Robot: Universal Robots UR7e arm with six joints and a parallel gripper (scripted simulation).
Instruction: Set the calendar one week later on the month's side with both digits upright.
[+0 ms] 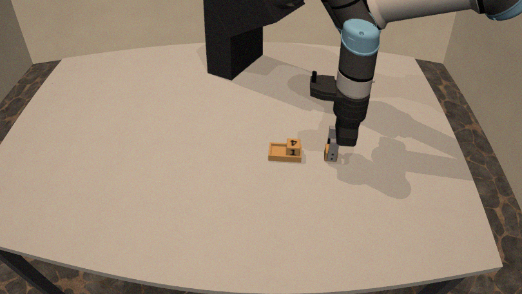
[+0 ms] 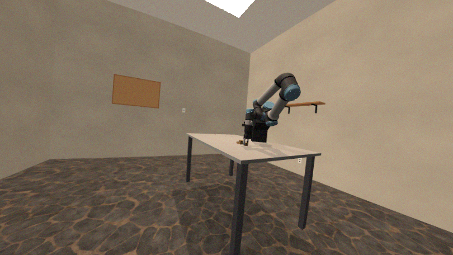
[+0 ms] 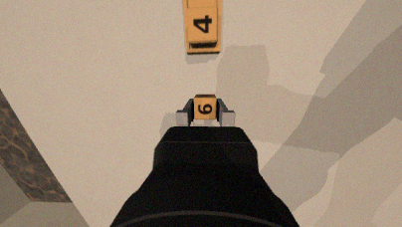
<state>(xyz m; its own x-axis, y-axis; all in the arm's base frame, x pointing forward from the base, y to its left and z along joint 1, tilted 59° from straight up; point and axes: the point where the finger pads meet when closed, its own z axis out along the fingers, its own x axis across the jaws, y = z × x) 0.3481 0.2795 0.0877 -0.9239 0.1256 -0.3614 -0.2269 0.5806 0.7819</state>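
My gripper is now 1 cm above the cube. Also, from my hand: orange tray 3 cm ahead, 10 cm to the right, 2 cm below.
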